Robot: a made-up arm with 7 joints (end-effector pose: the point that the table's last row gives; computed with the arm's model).
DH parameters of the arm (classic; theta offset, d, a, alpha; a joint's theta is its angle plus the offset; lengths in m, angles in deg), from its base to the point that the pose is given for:
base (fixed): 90 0.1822 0.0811 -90
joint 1: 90 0.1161 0.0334 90
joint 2: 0 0.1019 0.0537 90
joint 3: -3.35 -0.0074 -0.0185 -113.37
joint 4: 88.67 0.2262 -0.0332 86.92
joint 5: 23.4 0.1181 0.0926 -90
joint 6: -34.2 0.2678 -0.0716 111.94
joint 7: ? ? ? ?
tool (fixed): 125.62 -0.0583 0 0
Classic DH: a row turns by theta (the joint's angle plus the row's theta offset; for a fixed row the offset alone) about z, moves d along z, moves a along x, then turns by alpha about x.
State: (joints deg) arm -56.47 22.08 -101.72 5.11 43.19 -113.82 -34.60
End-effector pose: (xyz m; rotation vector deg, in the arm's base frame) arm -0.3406 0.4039 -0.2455 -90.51 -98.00 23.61
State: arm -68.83 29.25 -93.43 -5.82 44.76 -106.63 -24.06
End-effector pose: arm -0.3894 0.5613 -0.0709 -51.88 -100.12 5.01
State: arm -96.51 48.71 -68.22 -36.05 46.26 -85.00 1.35
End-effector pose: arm -0.5055 0.4717 0.5650 43.61 -74.61 -42.34
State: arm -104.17 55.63 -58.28 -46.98 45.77 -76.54 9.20
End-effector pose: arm -0.4941 0.2783 0.7160 71.44 -55.03 -56.49
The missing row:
joint 7: -61.2 -0.1166 0.0419 140.1
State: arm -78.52 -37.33 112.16 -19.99 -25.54 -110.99 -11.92
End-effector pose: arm -0.5755 -0.0202 0.3331 -65.60 19.26 110.85
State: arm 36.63 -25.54 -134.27 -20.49 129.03 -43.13 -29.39
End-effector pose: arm 0.1994 -0.0012 0.0730 66.90 132.88 32.02
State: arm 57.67 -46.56 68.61 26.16 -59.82 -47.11 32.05
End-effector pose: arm -0.5430 -0.0106 -0.0571 57.42 -17.71 74.28
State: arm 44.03 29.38 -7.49 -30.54 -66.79 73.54 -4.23
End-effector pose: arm -0.4753 0.2941 -0.1742 -73.29 89.85 39.74
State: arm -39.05 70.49 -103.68 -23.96 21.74 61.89 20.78
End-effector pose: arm -0.6496 0.2265 0.0142 -55.38 46.34 17.01
